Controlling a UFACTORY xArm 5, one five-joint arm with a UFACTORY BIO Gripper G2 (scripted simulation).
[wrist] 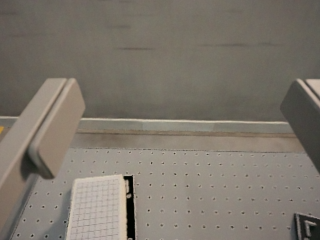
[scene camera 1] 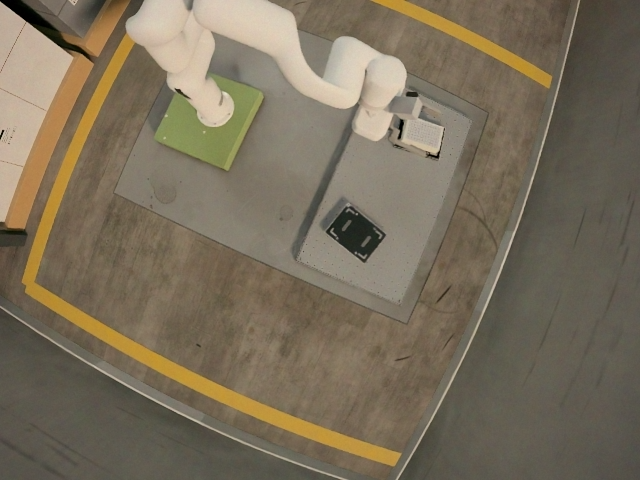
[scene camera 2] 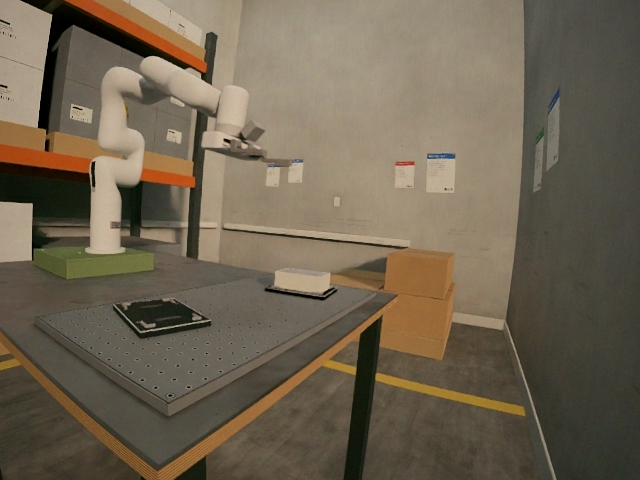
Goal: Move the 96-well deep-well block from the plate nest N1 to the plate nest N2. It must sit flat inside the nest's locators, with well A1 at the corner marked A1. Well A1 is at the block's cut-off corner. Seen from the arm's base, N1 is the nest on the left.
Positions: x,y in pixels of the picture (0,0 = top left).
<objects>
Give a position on a white 96-well deep-well block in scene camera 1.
424,135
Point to a white 96-well deep-well block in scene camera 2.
At 289,278
</objects>
